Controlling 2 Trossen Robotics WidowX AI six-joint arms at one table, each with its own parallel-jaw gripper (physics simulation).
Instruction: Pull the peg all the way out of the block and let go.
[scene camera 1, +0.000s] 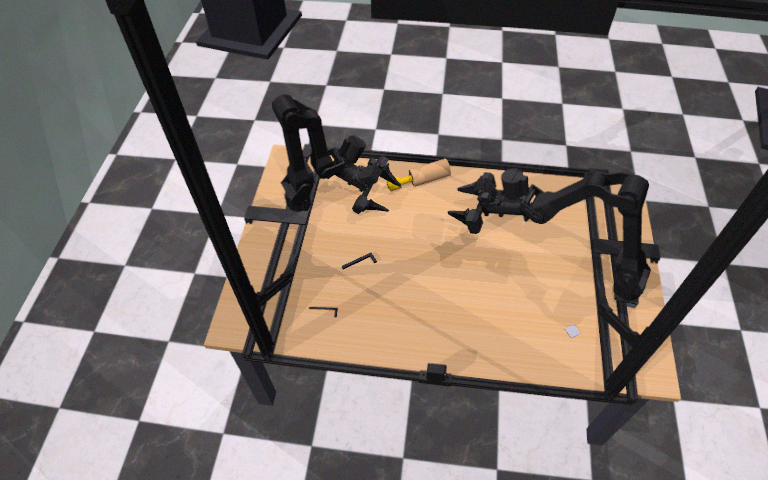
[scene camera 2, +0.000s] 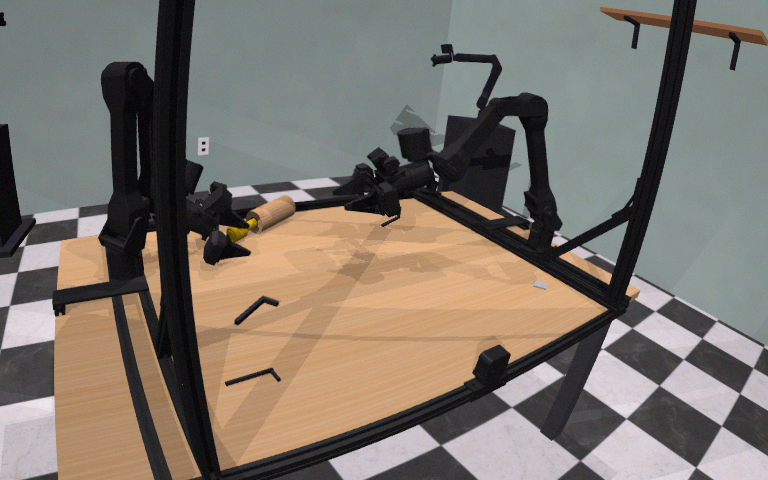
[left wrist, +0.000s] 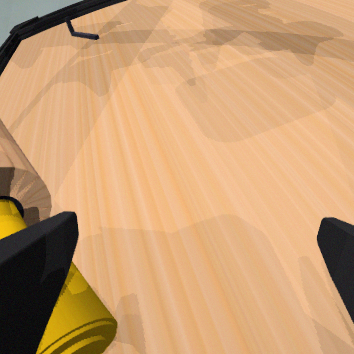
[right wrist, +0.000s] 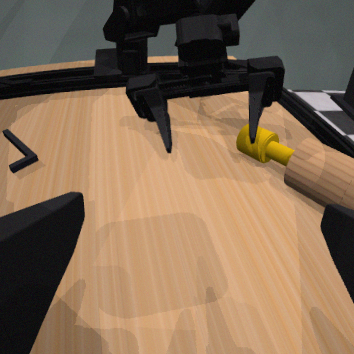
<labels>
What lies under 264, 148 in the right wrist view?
A yellow peg.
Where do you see my left gripper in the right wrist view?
209, 146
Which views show my right gripper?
Scene camera 1, scene camera 2 and the right wrist view only.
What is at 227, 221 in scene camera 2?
My left gripper.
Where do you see my left gripper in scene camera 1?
At 394, 198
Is my right gripper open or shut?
Open.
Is my left gripper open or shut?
Open.
</labels>
